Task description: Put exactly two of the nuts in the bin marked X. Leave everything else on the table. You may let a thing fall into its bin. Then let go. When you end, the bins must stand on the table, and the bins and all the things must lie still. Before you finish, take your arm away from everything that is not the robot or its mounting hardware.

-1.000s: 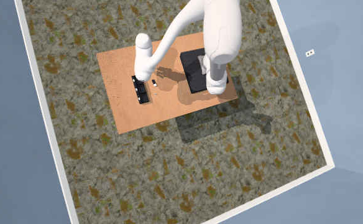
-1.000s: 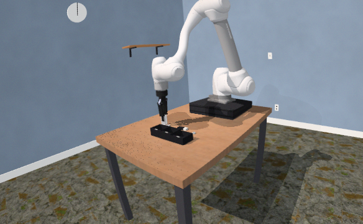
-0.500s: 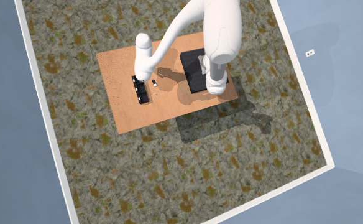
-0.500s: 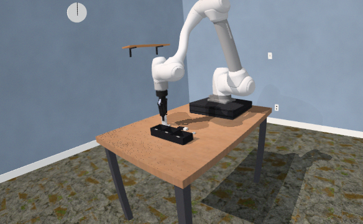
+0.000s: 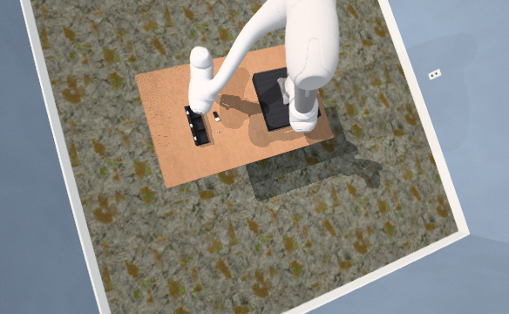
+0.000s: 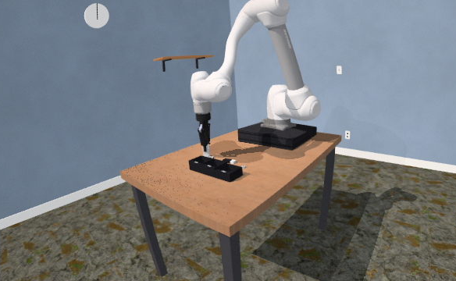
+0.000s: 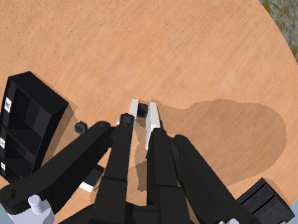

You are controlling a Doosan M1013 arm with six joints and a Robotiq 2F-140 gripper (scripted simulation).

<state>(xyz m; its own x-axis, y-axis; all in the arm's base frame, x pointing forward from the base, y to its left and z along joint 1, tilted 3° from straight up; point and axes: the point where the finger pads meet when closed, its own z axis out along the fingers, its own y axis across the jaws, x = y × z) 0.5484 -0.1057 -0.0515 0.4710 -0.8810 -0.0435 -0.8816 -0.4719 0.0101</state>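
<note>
Now: the white piece 40 mm to the left of my hand and 30 mm below it. The rest, counted from my hand: pale nut: 10 mm ahead, 260 mm to the left, 30 mm below; black bin row: 120 mm ahead, 180 mm to the left, 10 mm below.
</note>
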